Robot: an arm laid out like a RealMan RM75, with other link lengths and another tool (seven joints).
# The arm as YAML. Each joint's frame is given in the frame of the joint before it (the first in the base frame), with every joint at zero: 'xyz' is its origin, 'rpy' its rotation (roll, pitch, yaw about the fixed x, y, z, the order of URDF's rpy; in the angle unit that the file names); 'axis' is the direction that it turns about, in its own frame. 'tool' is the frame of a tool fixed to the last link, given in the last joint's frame.
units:
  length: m
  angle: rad
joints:
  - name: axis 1
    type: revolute
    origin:
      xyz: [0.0, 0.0, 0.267]
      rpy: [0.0, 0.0, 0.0]
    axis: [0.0, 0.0, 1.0]
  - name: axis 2
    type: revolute
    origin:
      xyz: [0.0, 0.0, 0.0]
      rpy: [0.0, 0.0, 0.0]
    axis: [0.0, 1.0, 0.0]
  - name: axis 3
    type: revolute
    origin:
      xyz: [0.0, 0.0, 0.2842]
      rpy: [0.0, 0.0, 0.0]
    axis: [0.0, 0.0, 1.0]
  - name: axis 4
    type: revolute
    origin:
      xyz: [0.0, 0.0, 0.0]
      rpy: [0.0, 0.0, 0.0]
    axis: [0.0, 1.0, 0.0]
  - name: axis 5
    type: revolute
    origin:
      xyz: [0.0, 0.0, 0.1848]
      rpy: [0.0, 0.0, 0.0]
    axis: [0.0, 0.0, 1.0]
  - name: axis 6
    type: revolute
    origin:
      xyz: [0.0, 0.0, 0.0]
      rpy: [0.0, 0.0, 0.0]
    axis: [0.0, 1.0, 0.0]
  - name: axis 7
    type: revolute
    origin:
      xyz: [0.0, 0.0, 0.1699]
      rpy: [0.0, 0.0, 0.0]
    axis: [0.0, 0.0, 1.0]
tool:
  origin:
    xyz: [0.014, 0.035, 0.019]
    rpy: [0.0, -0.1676, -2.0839]
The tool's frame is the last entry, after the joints.
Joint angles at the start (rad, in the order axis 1, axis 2, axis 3, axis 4, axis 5, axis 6, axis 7): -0.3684, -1.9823, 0.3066, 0.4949, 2.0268, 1.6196, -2.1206
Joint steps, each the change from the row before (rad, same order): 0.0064, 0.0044, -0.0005, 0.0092, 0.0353, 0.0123, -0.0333; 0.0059, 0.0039, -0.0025, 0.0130, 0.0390, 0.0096, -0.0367; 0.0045, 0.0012, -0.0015, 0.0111, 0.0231, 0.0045, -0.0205; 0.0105, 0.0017, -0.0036, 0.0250, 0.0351, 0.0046, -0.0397; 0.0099, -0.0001, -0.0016, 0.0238, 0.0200, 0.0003, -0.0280; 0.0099, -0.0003, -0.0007, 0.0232, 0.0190, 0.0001, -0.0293; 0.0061, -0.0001, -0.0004, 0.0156, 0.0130, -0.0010, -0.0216; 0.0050, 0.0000, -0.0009, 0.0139, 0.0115, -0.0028, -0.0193; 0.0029, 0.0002, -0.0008, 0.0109, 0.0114, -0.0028, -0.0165; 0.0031, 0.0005, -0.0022, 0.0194, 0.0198, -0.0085, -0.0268; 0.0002, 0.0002, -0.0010, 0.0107, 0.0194, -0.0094, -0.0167; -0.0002, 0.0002, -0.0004, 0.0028, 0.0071, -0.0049, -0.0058; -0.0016, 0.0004, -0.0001, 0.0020, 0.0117, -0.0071, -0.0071; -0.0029, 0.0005, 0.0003, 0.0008, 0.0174, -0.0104, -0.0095; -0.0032, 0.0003, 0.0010, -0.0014, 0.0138, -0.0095, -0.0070
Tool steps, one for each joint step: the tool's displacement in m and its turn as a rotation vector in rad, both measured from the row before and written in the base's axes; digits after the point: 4 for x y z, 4 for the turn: -0.0039, -0.0046, -0.0017, -0.0413, 0.0009, 0.0204; -0.0048, -0.0041, -0.0014, -0.0411, 0.0047, 0.0260; -0.0033, -0.0026, -0.0007, -0.0221, 0.0063, 0.0163; -0.0070, -0.0042, 0.0005, -0.0302, 0.0126, 0.0361; -0.0057, -0.0028, 0.0014, -0.0139, 0.0131, 0.0283; -0.0056, -0.0029, 0.0014, -0.0138, 0.0117, 0.0298; -0.0039, -0.0016, 0.0010, -0.0091, 0.0077, 0.0221; -0.0037, -0.0011, 0.0011, -0.0063, 0.0080, 0.0209; -0.0030, -0.0007, 0.0007, -0.0066, 0.0072, 0.0175; -0.0053, -0.0002, 0.0017, -0.0077, 0.0163, 0.0297; -0.0041, 0.0000, 0.0000, -0.0091, 0.0150, 0.0211; -0.0017, 0.0002, -0.0001, -0.0028, 0.0058, 0.0083; -0.0021, 0.0004, -0.0007, -0.0062, 0.0083, 0.0104; -0.0028, 0.0005, -0.0014, -0.0102, 0.0111, 0.0144; -0.0021, 0.0006, -0.0016, -0.0087, 0.0084, 0.0108
